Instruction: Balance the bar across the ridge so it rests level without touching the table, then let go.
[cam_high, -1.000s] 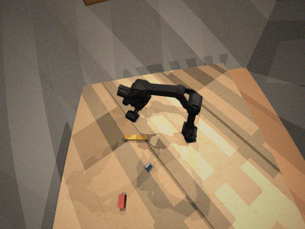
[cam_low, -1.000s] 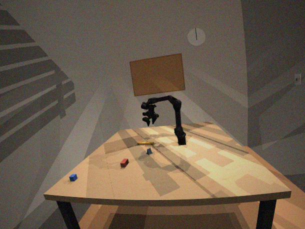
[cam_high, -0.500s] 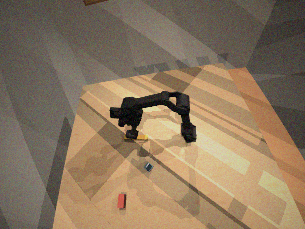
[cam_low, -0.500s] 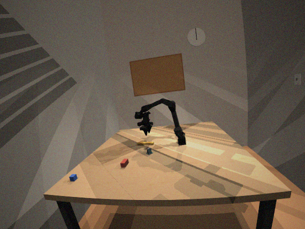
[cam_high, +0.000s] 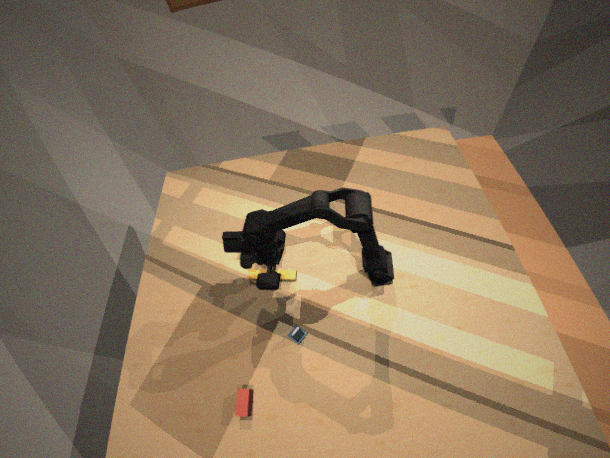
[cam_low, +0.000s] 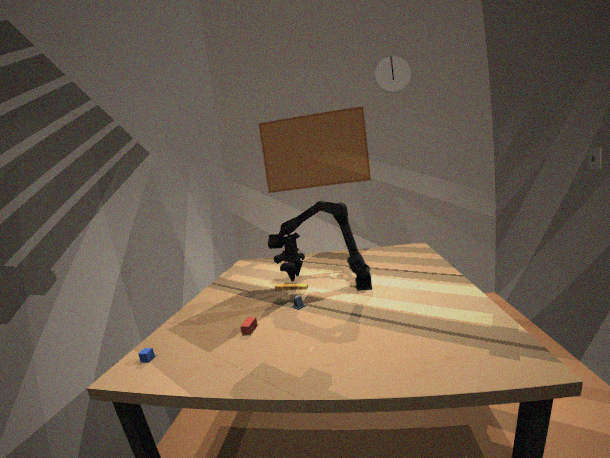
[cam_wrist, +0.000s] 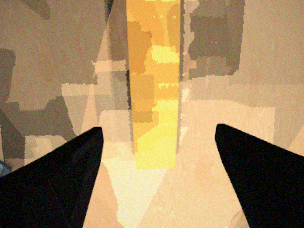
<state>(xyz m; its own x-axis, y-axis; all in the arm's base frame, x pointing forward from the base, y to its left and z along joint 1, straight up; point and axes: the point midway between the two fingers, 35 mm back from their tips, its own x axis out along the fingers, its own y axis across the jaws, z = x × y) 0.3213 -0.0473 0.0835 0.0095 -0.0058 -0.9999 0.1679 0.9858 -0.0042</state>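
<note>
The yellow bar is 30 mm ahead of my gripper tip and 40 mm below it. From my gripper tip the other things lie so: red block: 110 mm ahead, 370 mm to the left, 30 mm below; then small blue cube: 420 mm ahead, 550 mm to the left, 30 mm below.
</note>
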